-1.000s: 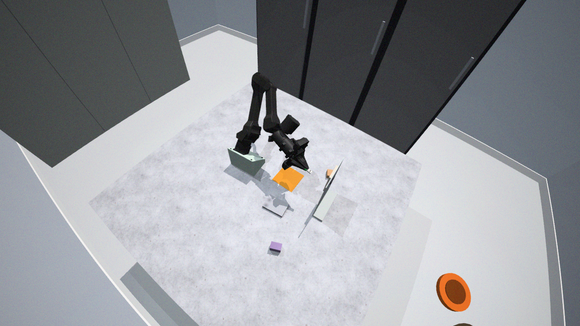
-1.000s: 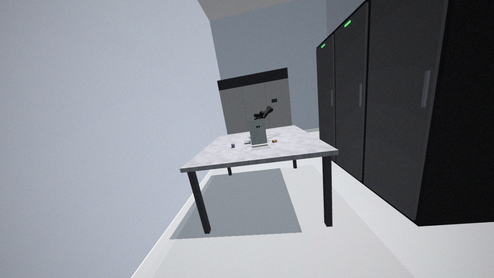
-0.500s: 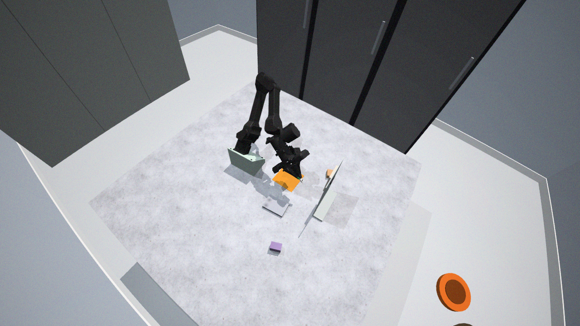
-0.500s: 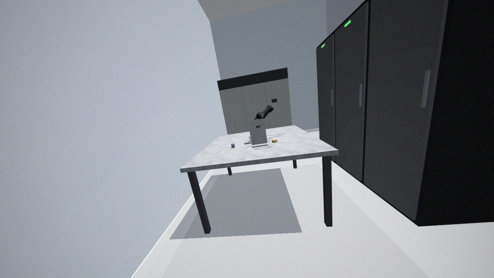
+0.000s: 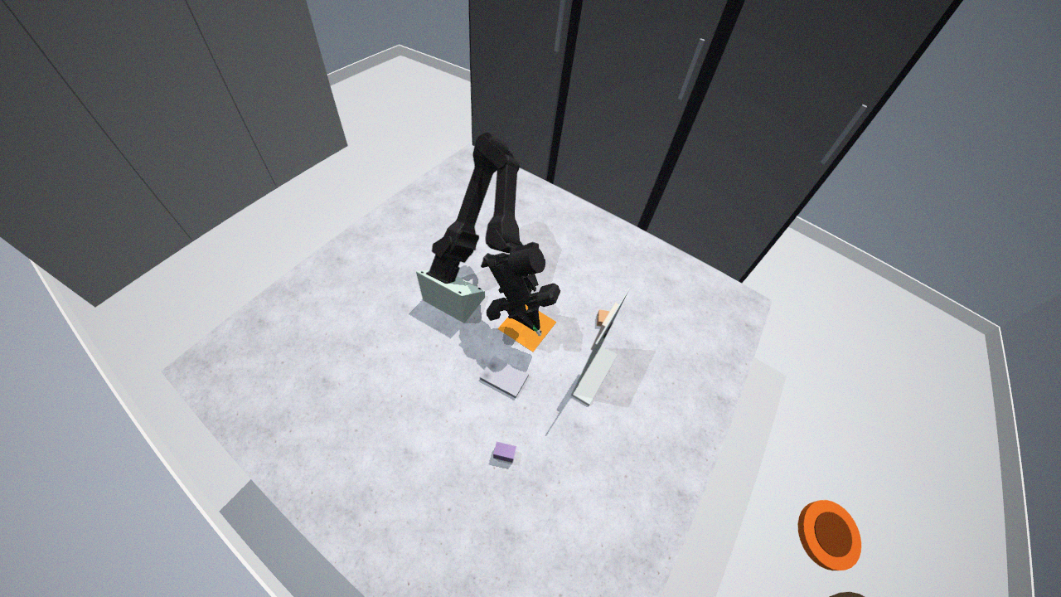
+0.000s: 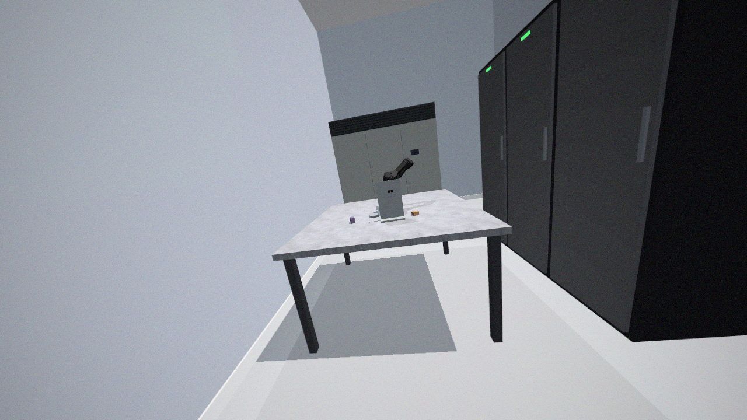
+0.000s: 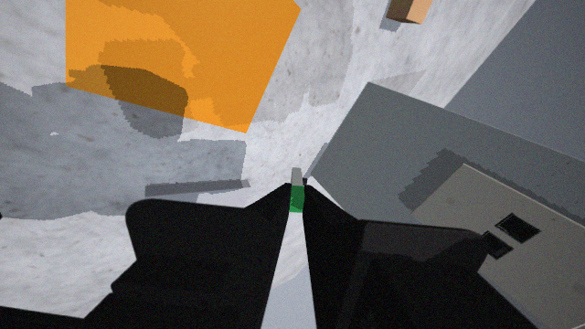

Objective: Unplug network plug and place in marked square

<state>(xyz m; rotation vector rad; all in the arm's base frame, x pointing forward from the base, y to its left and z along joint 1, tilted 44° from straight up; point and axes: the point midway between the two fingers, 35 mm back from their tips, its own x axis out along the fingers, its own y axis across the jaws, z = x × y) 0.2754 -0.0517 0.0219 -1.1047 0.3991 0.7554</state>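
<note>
My gripper tip is 10 cm above the orange marked square, 6 cm to the right of it and 4 cm past it. From my gripper tip the other things lie so: upright panel 16 cm ahead, 2 cm above, 1 cm to the left; then flat grey plate 11 cm to the right, 9 cm below, 3 cm behind; then network plug right at my gripper tip.
</note>
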